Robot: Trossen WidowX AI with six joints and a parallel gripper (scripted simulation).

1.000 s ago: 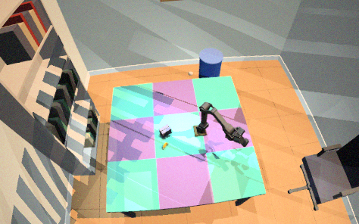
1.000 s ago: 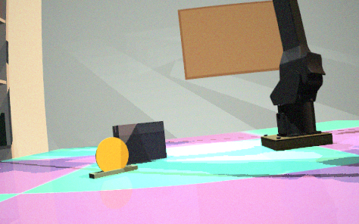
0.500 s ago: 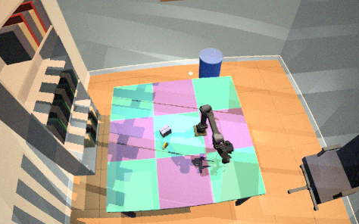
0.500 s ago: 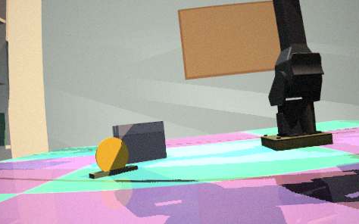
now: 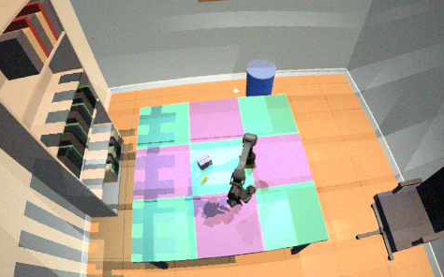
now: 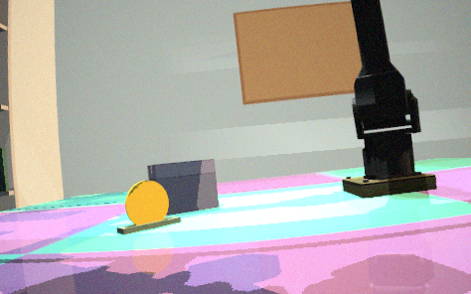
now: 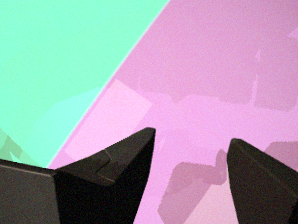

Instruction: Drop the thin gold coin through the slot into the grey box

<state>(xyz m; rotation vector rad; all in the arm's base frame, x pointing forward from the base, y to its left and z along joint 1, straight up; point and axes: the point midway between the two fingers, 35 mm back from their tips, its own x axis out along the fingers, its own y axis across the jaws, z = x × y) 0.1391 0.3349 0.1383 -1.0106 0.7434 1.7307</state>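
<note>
Now: gripper tip 28 cm to the left of the gold coin, 21 cm short of it and 10 cm above it.
</note>
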